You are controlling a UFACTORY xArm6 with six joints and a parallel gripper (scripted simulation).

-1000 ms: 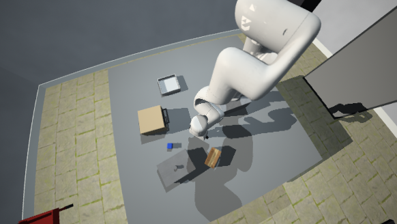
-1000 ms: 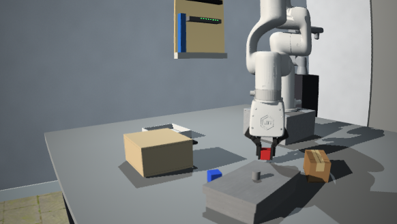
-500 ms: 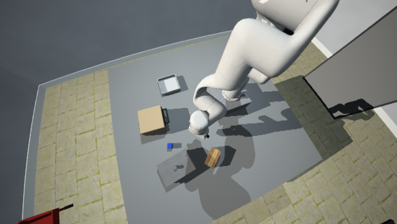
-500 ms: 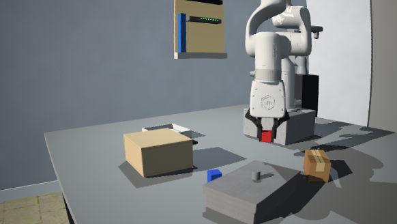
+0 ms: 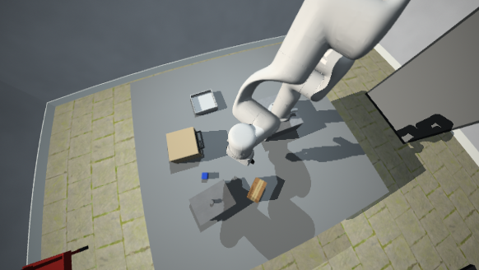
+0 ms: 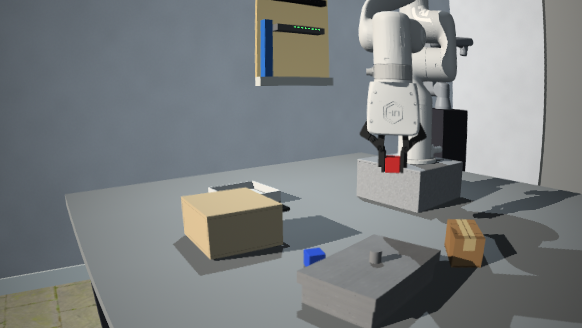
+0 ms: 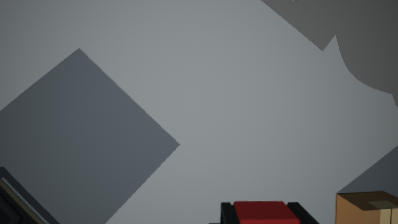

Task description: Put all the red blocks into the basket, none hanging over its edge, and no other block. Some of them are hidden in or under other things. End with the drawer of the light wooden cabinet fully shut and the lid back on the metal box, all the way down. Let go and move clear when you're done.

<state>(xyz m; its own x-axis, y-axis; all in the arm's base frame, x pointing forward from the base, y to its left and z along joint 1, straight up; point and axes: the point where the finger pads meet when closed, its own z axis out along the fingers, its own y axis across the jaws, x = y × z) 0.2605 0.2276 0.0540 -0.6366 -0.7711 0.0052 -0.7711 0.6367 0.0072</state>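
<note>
The white basket lies 170 mm ahead of my hand, 420 mm to the right of it and 150 mm below it. From my hand the other things lie so: blue block 190 mm ahead, 40 mm to the left, 140 mm below; green block 70 mm behind, 130 mm to the left, 140 mm below; cardboard box 60 mm behind, 150 mm to the left, 120 mm below.
</note>
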